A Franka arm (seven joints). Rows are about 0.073 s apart.
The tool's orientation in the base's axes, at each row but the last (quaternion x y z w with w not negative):
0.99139 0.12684 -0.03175 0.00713
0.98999 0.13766 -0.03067 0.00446
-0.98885 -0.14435 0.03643 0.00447
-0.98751 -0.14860 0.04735 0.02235
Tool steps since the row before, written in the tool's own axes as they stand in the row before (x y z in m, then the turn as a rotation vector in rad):
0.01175 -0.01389 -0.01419 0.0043 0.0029 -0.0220
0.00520 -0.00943 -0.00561 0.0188 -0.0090 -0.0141
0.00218 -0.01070 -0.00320 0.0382 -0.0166 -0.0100
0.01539 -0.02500 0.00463 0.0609 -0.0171 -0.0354
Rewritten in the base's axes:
0.00872 0.01671 0.01331 0.0062 -0.0012 0.0217
0.00275 0.01059 0.00527 0.0164 0.0140 0.0129
-0.00073 0.01088 0.00324 0.0325 0.0268 0.0076
0.00689 0.02856 -0.00449 0.0565 0.0333 0.0309

